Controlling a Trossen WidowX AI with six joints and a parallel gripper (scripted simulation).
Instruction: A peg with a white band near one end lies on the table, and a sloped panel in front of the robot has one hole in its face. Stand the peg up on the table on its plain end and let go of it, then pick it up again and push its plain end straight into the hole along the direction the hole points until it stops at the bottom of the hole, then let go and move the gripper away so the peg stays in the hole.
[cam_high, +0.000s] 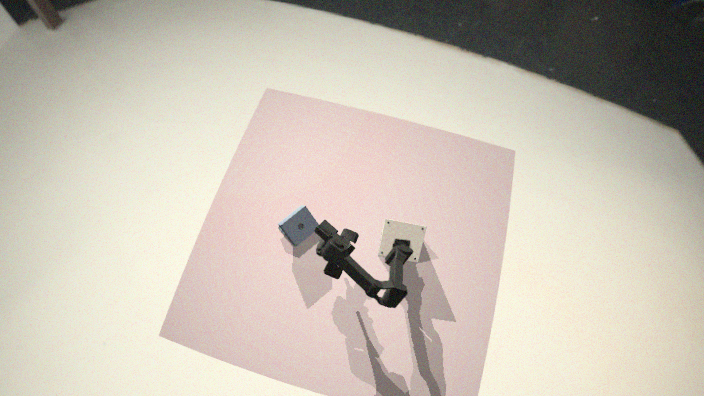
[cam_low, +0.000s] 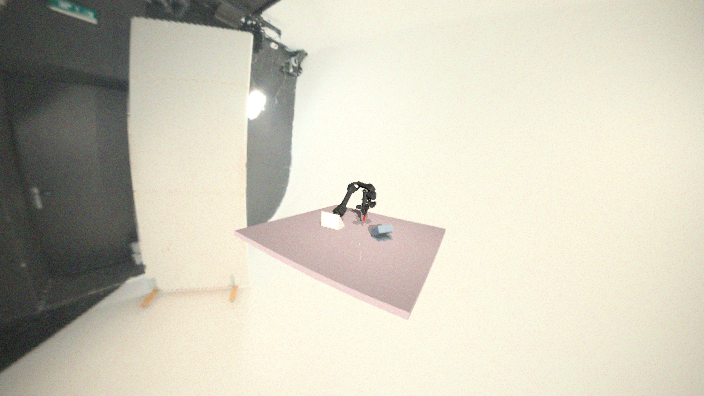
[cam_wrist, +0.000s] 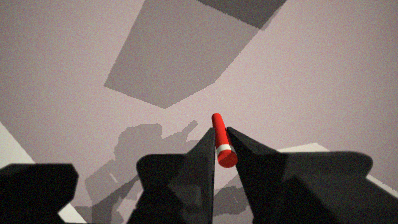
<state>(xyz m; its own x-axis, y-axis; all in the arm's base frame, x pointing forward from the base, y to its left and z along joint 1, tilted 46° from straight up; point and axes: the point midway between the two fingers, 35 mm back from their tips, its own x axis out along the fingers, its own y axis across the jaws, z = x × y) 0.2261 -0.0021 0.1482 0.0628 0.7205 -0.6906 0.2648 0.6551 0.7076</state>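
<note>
The panel is 190 mm ahead of my gripper tip, 130 mm to the right of it and 50 mm below it. The rest, counted from my gripper tip: red peg (20 mm above).
</note>
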